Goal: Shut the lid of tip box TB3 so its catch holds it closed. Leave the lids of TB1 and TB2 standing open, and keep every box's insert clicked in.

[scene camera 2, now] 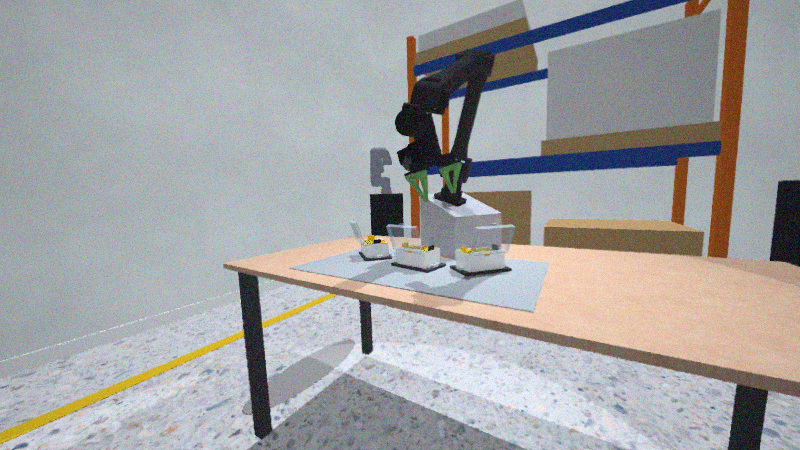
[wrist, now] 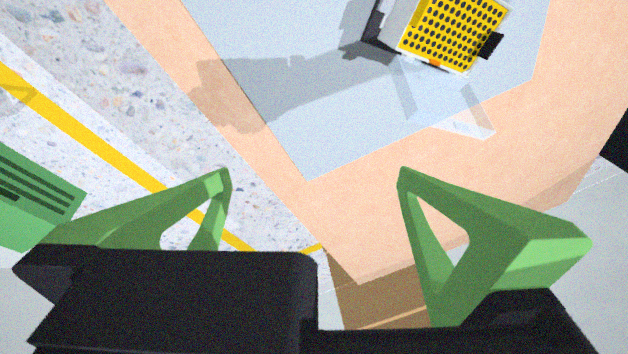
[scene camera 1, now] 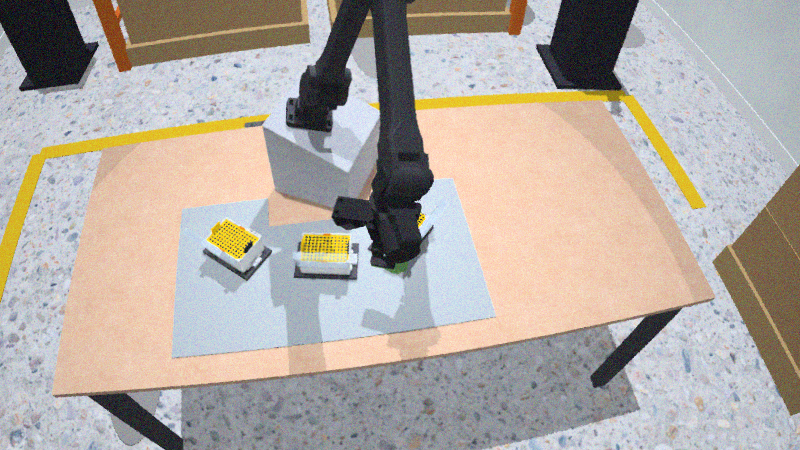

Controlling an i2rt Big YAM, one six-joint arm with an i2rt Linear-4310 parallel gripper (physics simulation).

same spot on blue-grey mat: (scene camera 2: 519,289) = (scene camera 1: 465,276)
